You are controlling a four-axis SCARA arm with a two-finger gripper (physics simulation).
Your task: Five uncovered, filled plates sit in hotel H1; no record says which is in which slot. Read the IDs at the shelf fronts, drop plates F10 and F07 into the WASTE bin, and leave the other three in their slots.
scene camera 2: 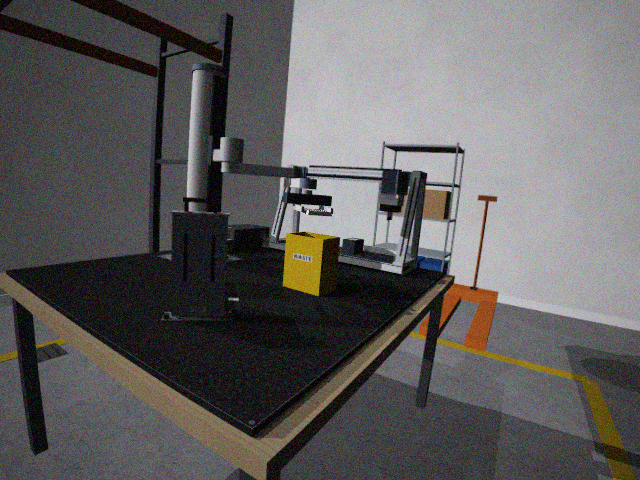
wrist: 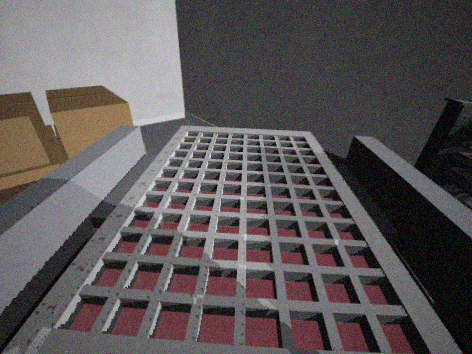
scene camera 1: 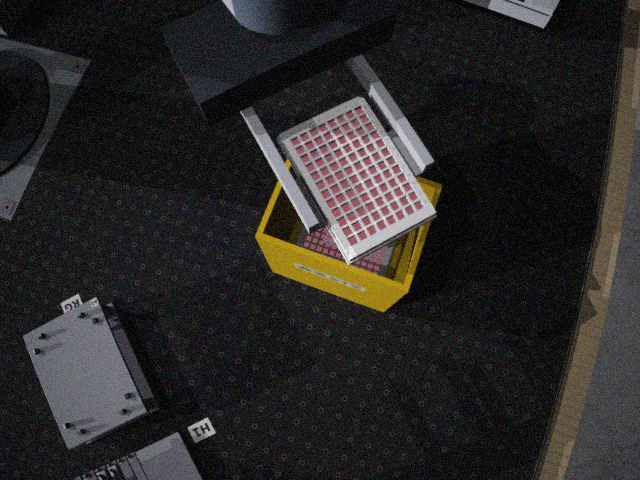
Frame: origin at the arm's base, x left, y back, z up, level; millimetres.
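Seen in the pictures: gripper, fingertip midpoint: (scene camera 2: 317, 210) (wrist: 244, 150) (scene camera 1: 372, 197).
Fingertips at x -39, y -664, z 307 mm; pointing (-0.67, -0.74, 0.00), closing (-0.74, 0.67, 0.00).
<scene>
Offsets run from my fingertips to a thing's top centre. "pt": to the spot under its first point.
My gripper (scene camera 1: 369, 196) (scene camera 2: 316, 207) (wrist: 244, 150) is shut on a white-framed plate {dx +17, dy +19, dz -2 mm} (scene camera 1: 356, 178) (scene camera 2: 320, 211) (wrist: 245, 220) with red-filled wells. It holds the plate level above the yellow WASTE bin {dx +13, dy +17, dz -94 mm} (scene camera 1: 382, 297) (scene camera 2: 302, 273), turned at an angle to the rim and apart from it. The held plate's ID does not show. Another red-filled plate {pt dx +13, dy +49, dz -278 mm} (scene camera 1: 320, 242) lies inside the bin, partly hidden by the held one. Part of hotel H1 {pt dx -334, dy +148, dz -286 mm} (scene camera 1: 165, 459) shows at the bottom of scene camera 1, with its H1 label {pt dx -278, dy +117, dz -294 mm} (scene camera 1: 201, 429) beside it; its shelf-front IDs do not show.
A low grey stand (scene camera 1: 82, 372) labelled RG is at the lower left. A gantry frame (scene camera 2: 356, 170) and a small black block {pt dx +554, dy +103, dz -203 mm} (scene camera 2: 353, 246) are behind the bin. A tall dark box {pt dx -454, dy +73, dz -103 mm} (scene camera 2: 199, 248) stands nearer the camera. The wooden table edge (scene camera 1: 610, 232) runs along the right.
</scene>
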